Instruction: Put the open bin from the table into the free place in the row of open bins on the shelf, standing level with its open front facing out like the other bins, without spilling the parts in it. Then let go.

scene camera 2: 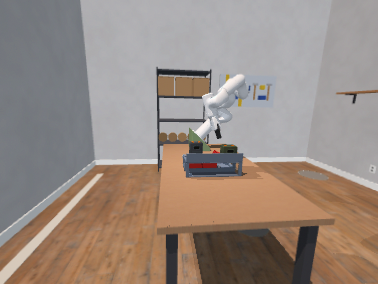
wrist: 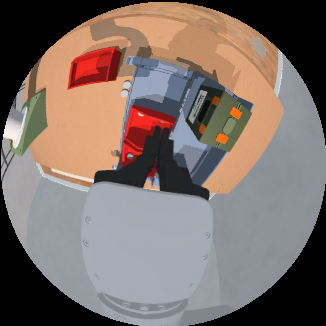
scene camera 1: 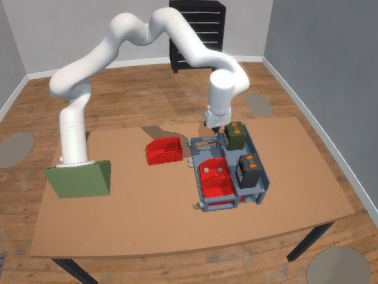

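Note:
The open red bin (scene camera 1: 165, 151) (wrist: 95, 68) stands upright on the table, left of the shelf; I cannot make out parts in it. The grey-blue shelf (scene camera 1: 259, 162) (scene camera 2: 214, 158) holds red open bins (scene camera 1: 218, 188) (scene camera 2: 202, 165) (wrist: 140, 131) in the middle and near part of its low row. Pale round parts show in the middle bin. The free place (wrist: 157, 89) is at the row's far end, bare. My gripper (scene camera 1: 218, 130) (scene camera 2: 218, 136) (wrist: 159, 134) is shut and empty, above the shelf's far end, near the green case.
A green case (scene camera 1: 235, 136) (scene camera 2: 228, 149) (wrist: 225, 119) and a dark grey case (scene camera 1: 248, 171) (scene camera 2: 195, 147) stand on the shelf's back level. Two pale round pieces (scene camera 1: 190, 163) (wrist: 125, 89) lie beside the shelf's front. A green block (scene camera 1: 80, 180) (wrist: 34, 122) is at the arm's base.

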